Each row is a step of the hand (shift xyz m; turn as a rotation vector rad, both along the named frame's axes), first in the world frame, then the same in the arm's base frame.
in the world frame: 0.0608 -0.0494 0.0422 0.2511 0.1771 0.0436
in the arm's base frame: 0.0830 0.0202 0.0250 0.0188 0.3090 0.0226
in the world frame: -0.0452 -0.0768 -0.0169 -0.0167 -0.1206 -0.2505
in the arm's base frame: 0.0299 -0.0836 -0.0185 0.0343 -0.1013 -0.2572
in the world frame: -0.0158 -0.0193 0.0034 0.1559 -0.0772 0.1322
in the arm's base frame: 0.0064 -0.0241 0.0036 0.1789 0.0834 0.0937
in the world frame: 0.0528 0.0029 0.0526 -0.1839 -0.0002 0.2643
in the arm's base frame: 0.0395 0.0465 0.0430 -0.0557 -0.1300 0.2892
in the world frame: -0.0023 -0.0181 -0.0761 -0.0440 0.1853 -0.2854
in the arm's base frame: -0.0024 -0.0173 -0.0763 -0.2279 0.0622 -0.2489
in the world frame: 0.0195 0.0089 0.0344 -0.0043 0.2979 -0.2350
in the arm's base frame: 0.0115 0.0228 0.0315 -0.2823 0.1653 -0.1923
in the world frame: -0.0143 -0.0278 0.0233 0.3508 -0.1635 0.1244
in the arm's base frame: 0.0179 -0.0269 0.0217 0.3600 0.1839 0.0428
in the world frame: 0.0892 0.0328 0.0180 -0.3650 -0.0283 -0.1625
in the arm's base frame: 0.0307 0.0915 0.0068 -0.2262 -0.3146 -0.1014
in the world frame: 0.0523 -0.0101 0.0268 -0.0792 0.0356 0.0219
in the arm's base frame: 0.0442 0.0366 0.0162 -0.0703 -0.0395 0.0391
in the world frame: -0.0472 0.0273 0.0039 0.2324 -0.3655 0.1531
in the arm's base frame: -0.0485 -0.0203 0.0151 0.4536 -0.0314 0.0657
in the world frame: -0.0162 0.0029 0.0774 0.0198 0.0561 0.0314
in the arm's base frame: 0.0036 -0.0066 0.0788 -0.0259 0.0517 0.0343
